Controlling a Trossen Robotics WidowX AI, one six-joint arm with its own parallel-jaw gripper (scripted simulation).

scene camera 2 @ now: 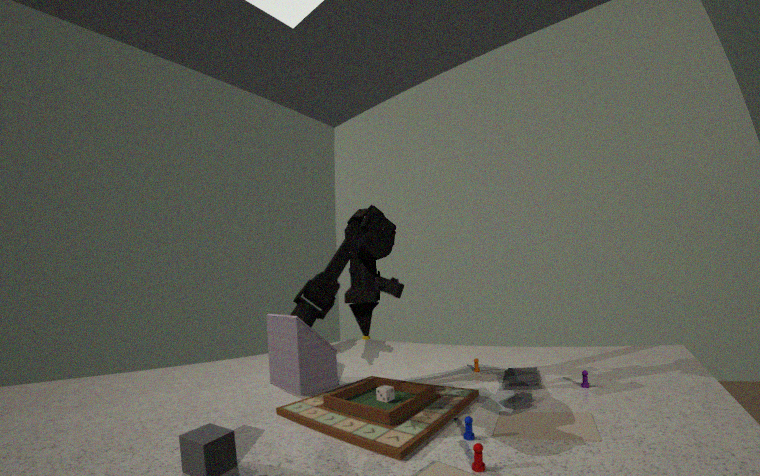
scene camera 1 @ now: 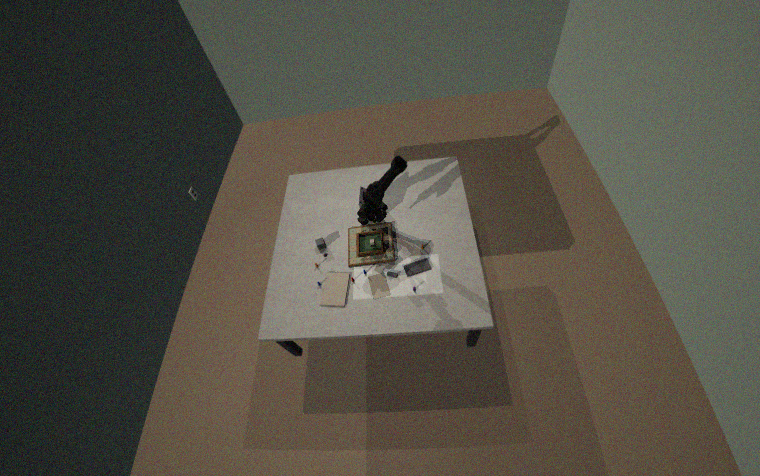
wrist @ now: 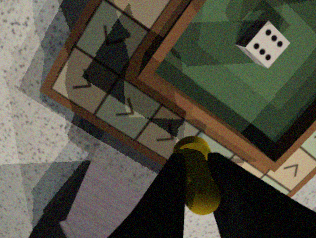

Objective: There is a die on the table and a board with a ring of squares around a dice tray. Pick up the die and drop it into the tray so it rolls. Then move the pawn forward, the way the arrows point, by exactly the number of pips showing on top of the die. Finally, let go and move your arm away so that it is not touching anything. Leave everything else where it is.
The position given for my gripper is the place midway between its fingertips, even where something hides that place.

My gripper (scene camera 2: 366, 335) carries a yellow pawn. I also see a white die (wrist: 262, 42), a dark flat block (scene camera 2: 526, 378) and a green dice tray (scene camera 2: 368, 397).
My gripper is seen too in the wrist view (wrist: 194, 163). The green dice tray is seen too in the wrist view (wrist: 261, 104). The wrist view does not show the dark flat block: it is out of frame.
